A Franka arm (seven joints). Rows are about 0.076 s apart.
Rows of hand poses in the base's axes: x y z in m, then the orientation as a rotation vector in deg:
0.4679 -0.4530 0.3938 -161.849 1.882 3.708
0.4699 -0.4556 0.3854 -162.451 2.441 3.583
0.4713 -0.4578 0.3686 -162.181 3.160 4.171
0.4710 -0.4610 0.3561 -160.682 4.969 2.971
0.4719 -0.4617 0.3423 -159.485 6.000 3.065
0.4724 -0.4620 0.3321 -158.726 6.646 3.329
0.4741 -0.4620 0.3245 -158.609 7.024 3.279
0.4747 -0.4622 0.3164 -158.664 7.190 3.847
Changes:
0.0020 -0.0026 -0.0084 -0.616 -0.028 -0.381
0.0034 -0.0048 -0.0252 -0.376 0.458 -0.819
0.0031 -0.0080 -0.0377 1.066 -0.163 -2.255
0.0040 -0.0087 -0.0515 2.214 0.023 -3.010
0.0045 -0.0090 -0.0617 2.936 0.285 -3.464
0.0062 -0.0090 -0.0693 3.033 0.293 -3.739
0.0068 -0.0092 -0.0774 2.962 0.709 -3.789

